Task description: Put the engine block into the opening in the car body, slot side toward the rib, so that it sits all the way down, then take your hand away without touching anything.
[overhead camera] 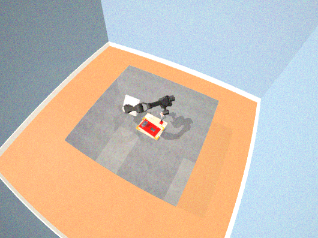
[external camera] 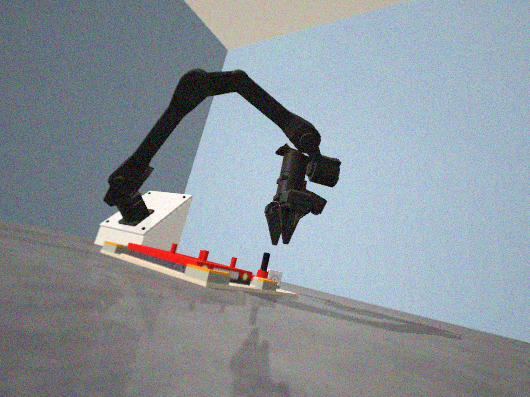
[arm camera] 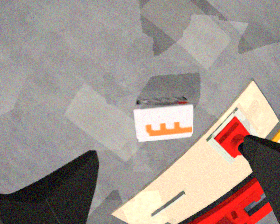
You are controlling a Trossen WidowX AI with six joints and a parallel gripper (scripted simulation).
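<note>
My gripper tip is now 80 mm above the engine block. Also, from my gripper tip: cream base plate 40 mm behind, 180 mm to the right, 80 mm below.
</note>
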